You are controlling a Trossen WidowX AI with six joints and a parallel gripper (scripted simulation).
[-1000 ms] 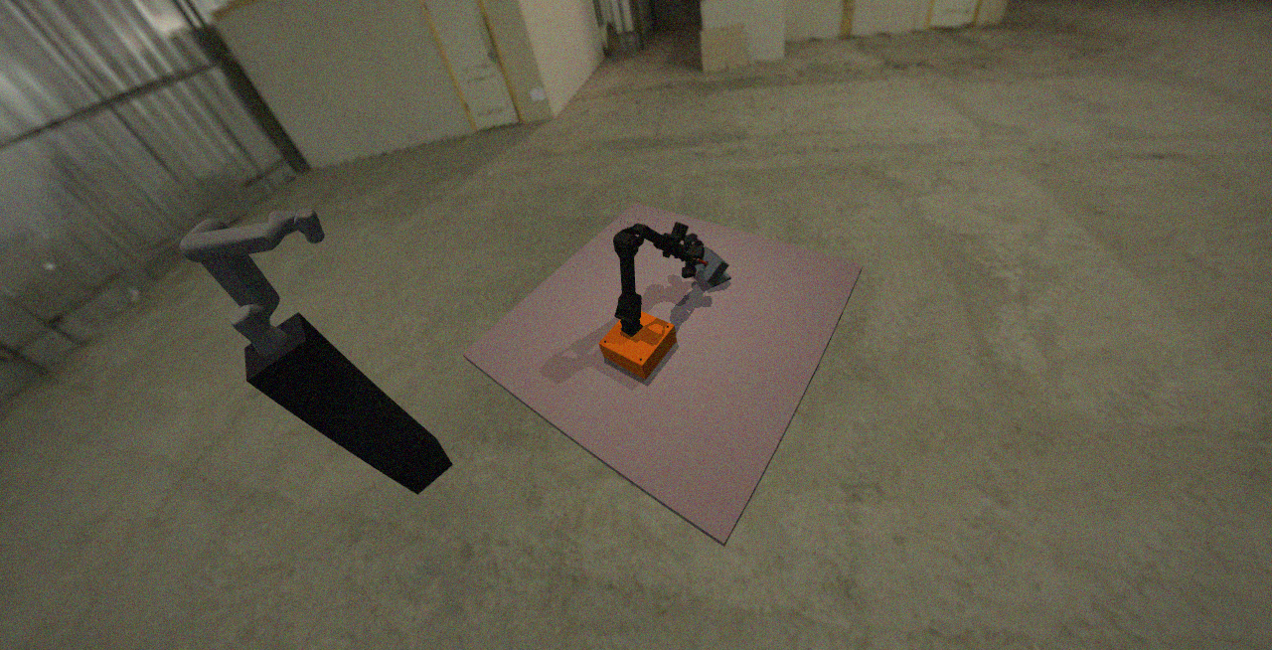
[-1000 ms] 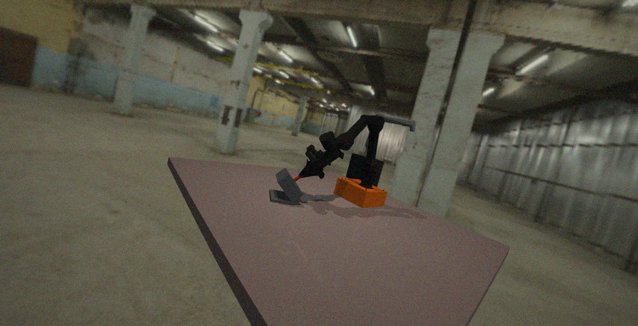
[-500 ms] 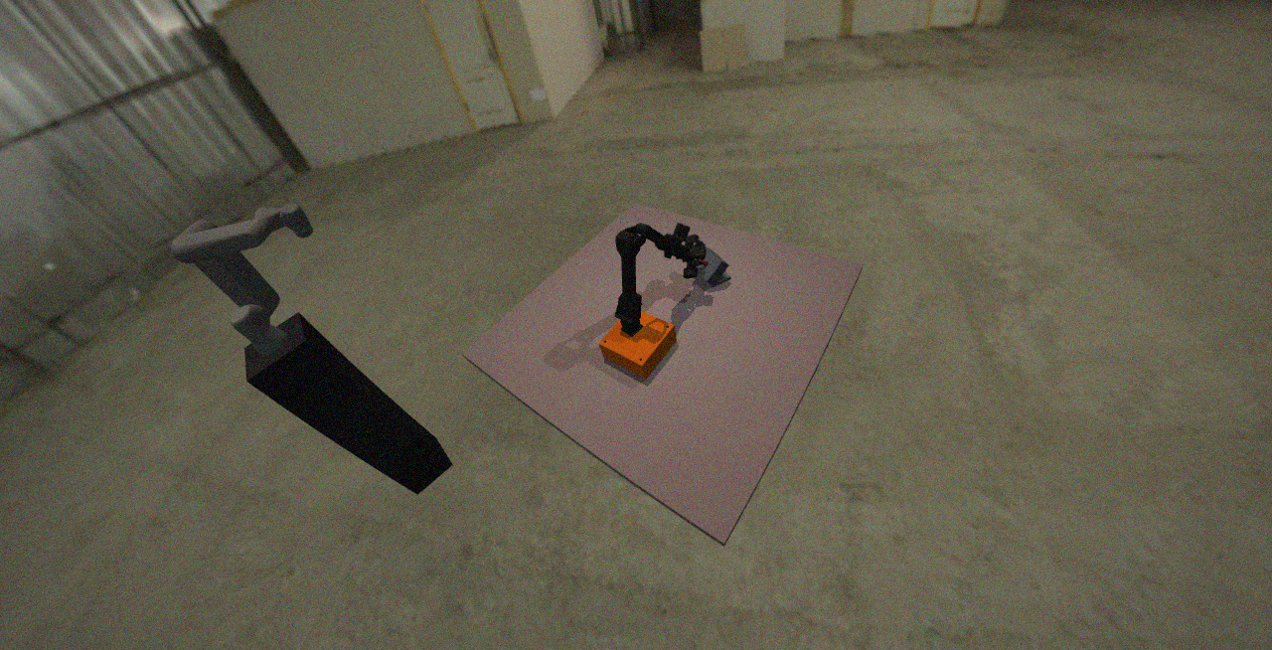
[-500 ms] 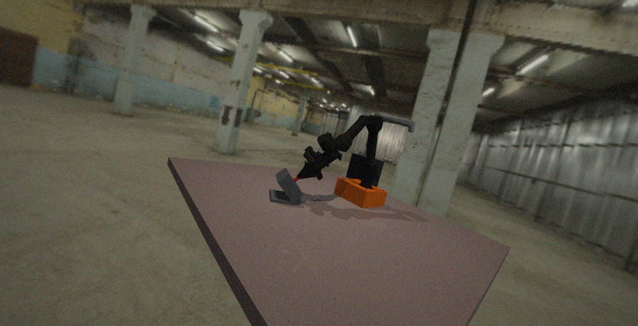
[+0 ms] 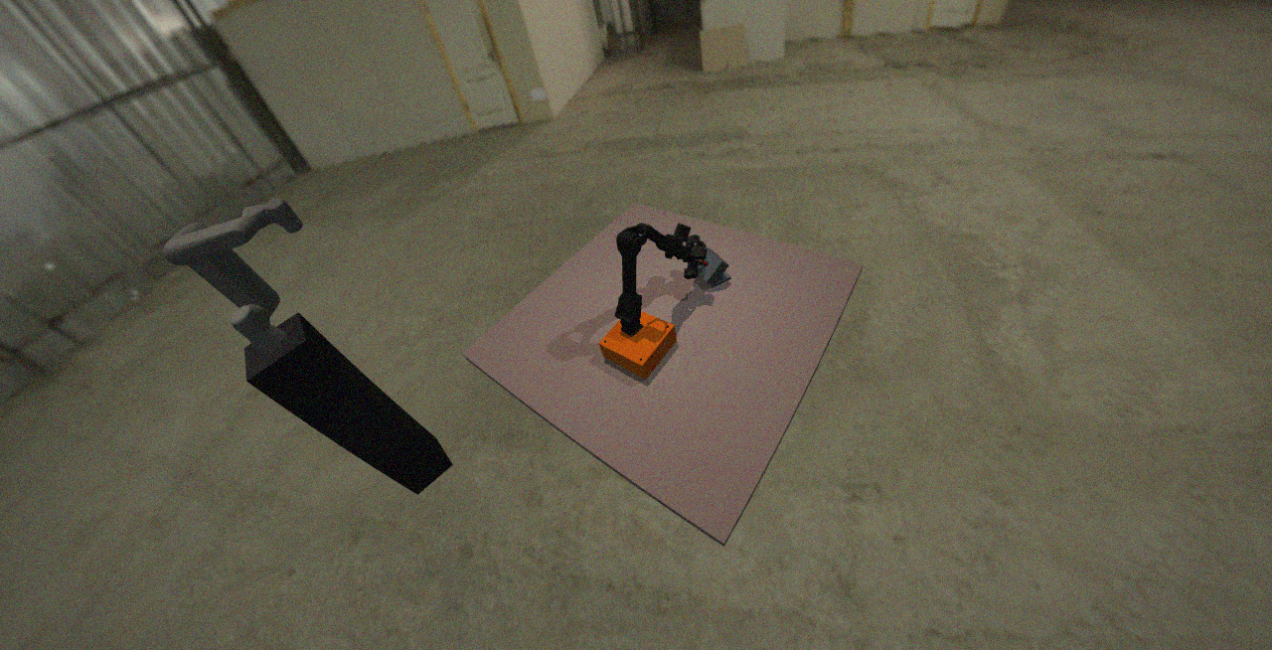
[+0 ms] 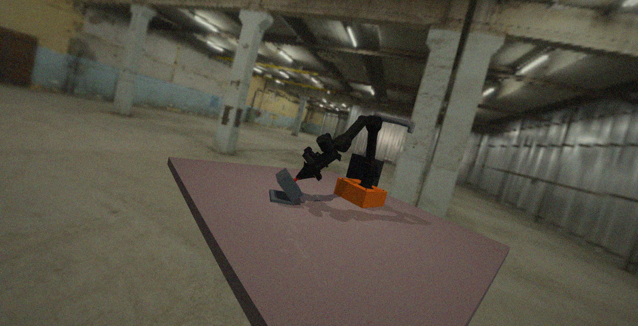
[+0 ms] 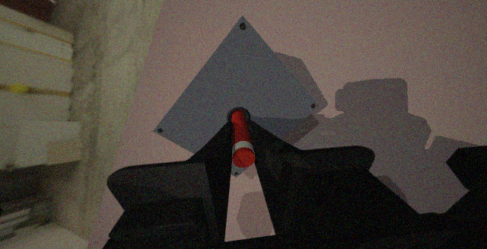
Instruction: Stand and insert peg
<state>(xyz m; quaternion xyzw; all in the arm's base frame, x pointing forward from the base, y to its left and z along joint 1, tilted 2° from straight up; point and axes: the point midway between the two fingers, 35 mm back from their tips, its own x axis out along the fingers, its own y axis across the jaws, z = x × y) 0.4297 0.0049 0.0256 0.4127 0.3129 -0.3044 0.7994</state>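
Right now the red peg is 10 mm behind my gripper tip and 10 mm above it. From my gripper tip the other things lie so: flat foot 100 mm below, 50 mm ahead, 20 mm to the right; then grey sloped panel 30 mm below, 30 mm ahead, 10 mm to the right.
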